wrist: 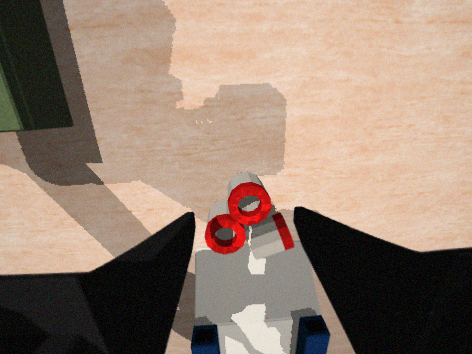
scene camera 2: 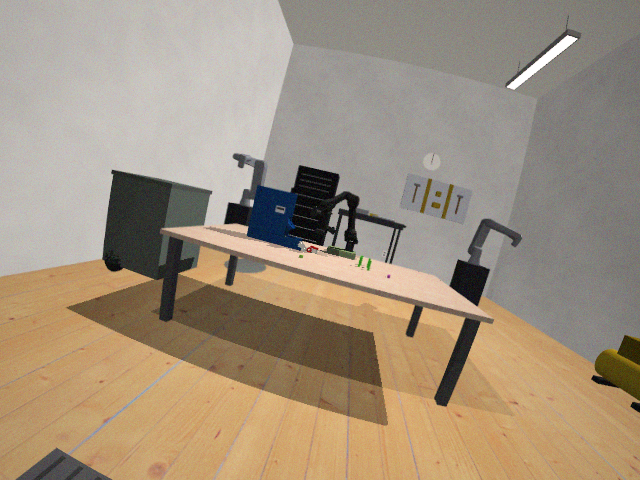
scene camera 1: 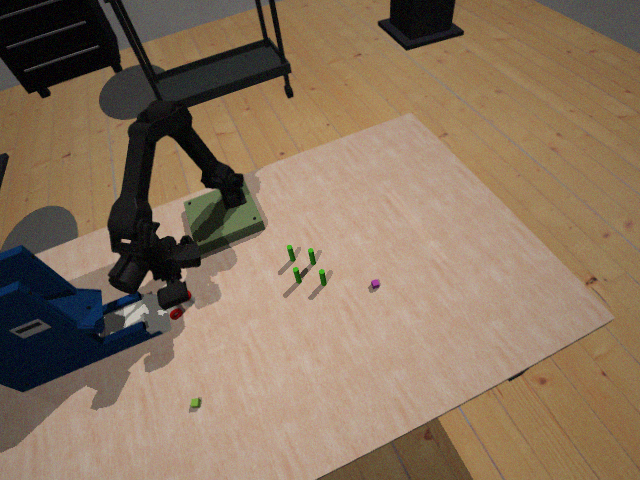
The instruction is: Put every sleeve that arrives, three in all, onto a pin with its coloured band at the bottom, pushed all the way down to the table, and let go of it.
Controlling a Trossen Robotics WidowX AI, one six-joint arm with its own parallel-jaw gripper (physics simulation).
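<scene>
Three pale sleeves with red bands lie close together at the chute's mouth. In the wrist view, one sleeve (wrist: 250, 220) (scene camera 1: 189, 295) and another sleeve (wrist: 226, 249) stand with their bands up. The third sleeve (wrist: 265, 242) (scene camera 1: 171, 314) lies on its side beside them, its band to the right. My gripper (wrist: 244, 216) is partly open with nothing held; its fingers stand left and right of the group in the wrist view. Scene camera 1 has a finger hiding part of the group. Several bare green pins, one pin (scene camera 1: 323, 278) (scene camera 2: 369, 264) among them, stand upright on the table.
A blue dispenser (scene camera 1: 51, 346) (scene camera 2: 269, 219) with a grey chute (wrist: 257, 290) is at the left. The green arm base (scene camera 1: 227, 222) is behind. A purple cube (scene camera 1: 375, 283) (scene camera 2: 388, 276) lies right of the pins, a lime cube (scene camera 1: 194, 402) (scene camera 2: 300, 256) toward the front left.
</scene>
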